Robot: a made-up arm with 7 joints.
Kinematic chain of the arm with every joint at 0, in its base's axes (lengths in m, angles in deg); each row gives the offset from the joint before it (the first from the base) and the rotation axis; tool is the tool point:
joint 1: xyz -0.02 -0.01 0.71 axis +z
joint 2: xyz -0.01 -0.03 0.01 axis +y
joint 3: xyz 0.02 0 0.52 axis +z
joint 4: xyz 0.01 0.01 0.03 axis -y
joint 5: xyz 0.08 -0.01 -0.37 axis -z
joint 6: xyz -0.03 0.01 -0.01 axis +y
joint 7: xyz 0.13 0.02 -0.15 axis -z
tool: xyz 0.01 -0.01 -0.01
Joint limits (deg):
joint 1: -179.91..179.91
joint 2: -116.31..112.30
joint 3: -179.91..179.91
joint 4: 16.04..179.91
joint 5: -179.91..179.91
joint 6: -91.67..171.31
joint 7: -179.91..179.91
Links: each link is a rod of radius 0.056 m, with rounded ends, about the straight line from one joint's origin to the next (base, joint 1, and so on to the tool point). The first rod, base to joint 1, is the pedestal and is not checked.
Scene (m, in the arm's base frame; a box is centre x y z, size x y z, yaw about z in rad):
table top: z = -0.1
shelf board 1: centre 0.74 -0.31 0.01 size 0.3 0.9 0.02 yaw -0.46
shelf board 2: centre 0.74 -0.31 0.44 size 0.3 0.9 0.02 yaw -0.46
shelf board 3: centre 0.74 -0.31 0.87 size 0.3 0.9 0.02 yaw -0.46
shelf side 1: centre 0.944 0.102 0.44 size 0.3 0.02 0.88 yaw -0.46
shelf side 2: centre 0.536 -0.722 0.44 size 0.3 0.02 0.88 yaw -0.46
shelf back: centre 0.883 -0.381 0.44 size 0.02 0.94 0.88 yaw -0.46
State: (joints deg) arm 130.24 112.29 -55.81 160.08 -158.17 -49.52 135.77
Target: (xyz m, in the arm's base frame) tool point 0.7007 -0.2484 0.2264
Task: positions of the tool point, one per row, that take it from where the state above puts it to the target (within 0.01 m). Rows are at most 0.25 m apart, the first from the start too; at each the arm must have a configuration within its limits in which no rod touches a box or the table.
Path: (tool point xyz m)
1: -0.1129 0.7331 0.2064
2: 0.1214 0.6955 0.1977
3: 0.3225 0.5861 0.1937
4: 0.4695 0.4224 0.1944
5: 0.5493 0.2282 0.2001
6: 0.5583 0.0291 0.2109
7: 0.5026 -0.1502 0.2264
8: 0.6023 -0.2045 0.2190
9: 0.7007 -0.2484 0.2264

